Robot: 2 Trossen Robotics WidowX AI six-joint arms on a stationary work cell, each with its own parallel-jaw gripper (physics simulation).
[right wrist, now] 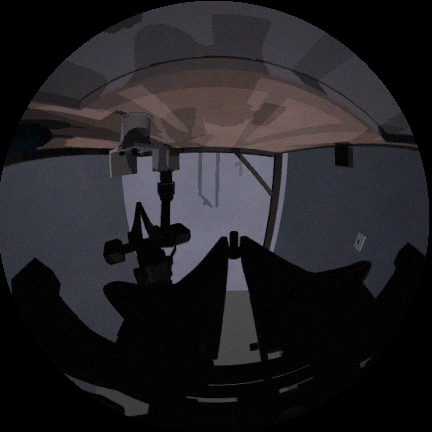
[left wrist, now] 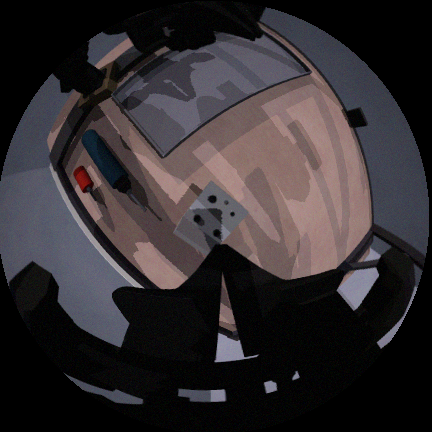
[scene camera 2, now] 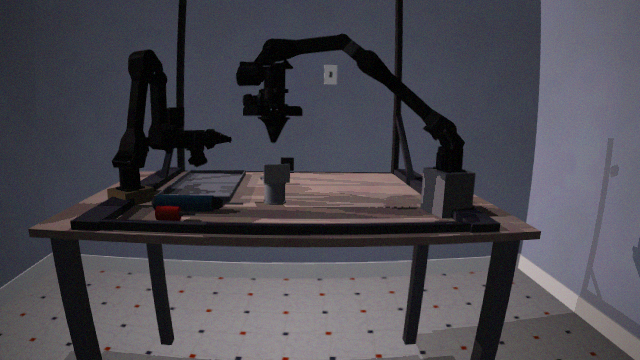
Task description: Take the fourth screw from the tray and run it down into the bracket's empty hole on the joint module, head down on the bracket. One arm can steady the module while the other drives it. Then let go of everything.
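Pixels of known places: left gripper, fingertip midpoint: (right wrist: 138, 201) (left wrist: 220, 249) (scene camera 2: 273, 142); right gripper, fingertip midpoint: (right wrist: 232, 241) (left wrist: 256, 35) (scene camera 2: 231, 139); left arm's base, link origin: (right wrist: 165, 170) (scene camera 2: 449, 170); right arm's base, link origin: (left wrist: 93, 82) (scene camera 2: 130, 188).
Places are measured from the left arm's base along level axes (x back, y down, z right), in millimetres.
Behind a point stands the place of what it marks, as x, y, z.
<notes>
The joint module (scene camera 2: 275, 195) @[-416, 88, 196] (right wrist: 136, 124) @[-428, 88, 247] stands upright on the table, with the grey bracket (scene camera 2: 276, 173) @[-414, 27, 189] (left wrist: 227, 220) @[-392, 47, 230] (right wrist: 122, 163) @[-418, 25, 196] on top. In the left wrist view the bracket's top shows several dark round spots, large and small; which are screw heads and which is the empty hole I cannot tell. My left gripper (scene camera 2: 273, 141) @[-413, -50, 230] (left wrist: 220, 249) @[-413, -50, 230] (right wrist: 138, 201) @[-413, -50, 230] is shut and empty, pointing down above the bracket. My right gripper (scene camera 2: 230, 139) @[-507, -43, 420] (right wrist: 232, 241) @[-507, -43, 420] is shut on a small dark screw (right wrist: 234, 248) @[-514, -44, 422], off to the left of the module and higher than it. The tray (scene camera 2: 205, 185) @[-590, 109, 466] (left wrist: 172, 131) @[-551, 109, 292] lies at the left.
A blue-handled driver (scene camera 2: 185, 202) @[-658, 85, 161] (left wrist: 106, 159) @[-630, 77, 188] and a red-handled screwdriver (scene camera 2: 167, 213) @[-702, 91, 90] (left wrist: 83, 179) @[-685, 84, 114] lie near the table's front left edge. A dark frame bar (scene camera 2: 280, 228) @[-463, 98, -51] runs along the front edge. The left arm's grey base block (scene camera 2: 446, 194) @[-42, 51, -50] stands at the right.
</notes>
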